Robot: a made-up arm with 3 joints. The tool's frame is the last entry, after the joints.
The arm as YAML. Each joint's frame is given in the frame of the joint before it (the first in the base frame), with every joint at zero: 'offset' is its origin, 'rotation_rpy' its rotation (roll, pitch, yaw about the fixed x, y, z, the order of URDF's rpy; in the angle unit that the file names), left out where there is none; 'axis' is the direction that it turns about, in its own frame. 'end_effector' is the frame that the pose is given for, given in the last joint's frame.
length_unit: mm
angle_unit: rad
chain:
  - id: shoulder
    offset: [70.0, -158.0, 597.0]
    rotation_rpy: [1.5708, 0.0, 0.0]
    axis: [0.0, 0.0, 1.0]
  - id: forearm
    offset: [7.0, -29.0, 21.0]
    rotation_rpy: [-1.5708, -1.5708, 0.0]
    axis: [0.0, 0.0, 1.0]
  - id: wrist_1
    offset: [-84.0, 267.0, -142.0]
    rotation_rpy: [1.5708, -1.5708, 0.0]
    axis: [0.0, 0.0, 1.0]
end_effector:
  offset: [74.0, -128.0, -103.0]
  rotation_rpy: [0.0, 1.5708, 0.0]
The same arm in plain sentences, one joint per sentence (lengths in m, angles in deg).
The arm has three revolute joints in a row. What follows holds with every joint at zero, and every direction is one of the base frame's. The first joint lies 0.0700 m along +x and 0.1580 m along -y and 0.5970 m along +z from the base frame's origin and rotates about -y. The second joint lies 0.0070 m along +x and 0.0210 m along -y and 0.0290 m along -z from the first joint and rotates about +z. The third joint lies 0.2670 m along +x and 0.0840 m along +y and 0.1420 m along -z from the second joint and rotates about -x. The tool frame, which is the frame that the pose is given for, lies 0.1030 m along +x and 0.1280 m along -y and 0.0740 m along +z from the third joint; its axes are the base frame's turned by roll 0.00, pitch 0.00 and yaw 0.00 deg (as in URDF: about the fixed x, then y, then z).
